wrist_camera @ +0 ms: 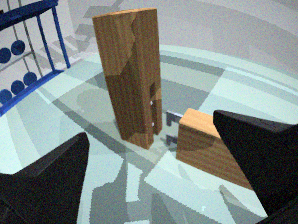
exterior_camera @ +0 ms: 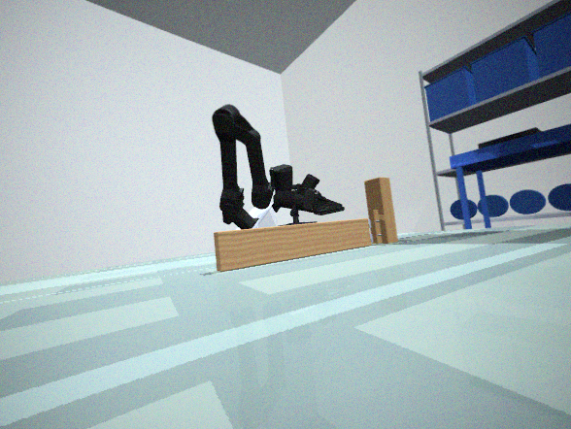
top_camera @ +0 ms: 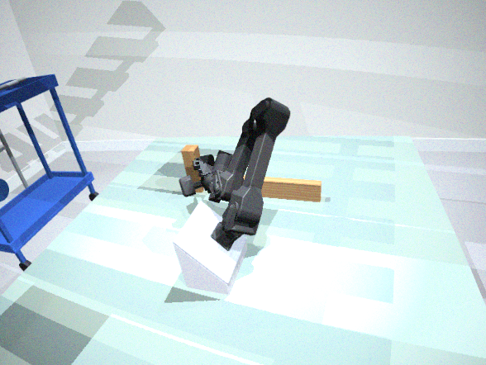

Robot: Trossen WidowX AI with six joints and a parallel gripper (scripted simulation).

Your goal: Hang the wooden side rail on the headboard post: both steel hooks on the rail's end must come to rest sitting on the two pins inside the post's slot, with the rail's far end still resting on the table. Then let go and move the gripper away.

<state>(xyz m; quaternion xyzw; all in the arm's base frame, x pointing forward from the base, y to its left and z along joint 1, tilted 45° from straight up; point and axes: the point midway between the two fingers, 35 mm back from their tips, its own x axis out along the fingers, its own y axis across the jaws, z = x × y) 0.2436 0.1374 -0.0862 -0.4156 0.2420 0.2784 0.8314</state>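
Right now my gripper tip is 7 cm short of the wooden headboard post, 7 cm to the right of it and 3 cm above it.
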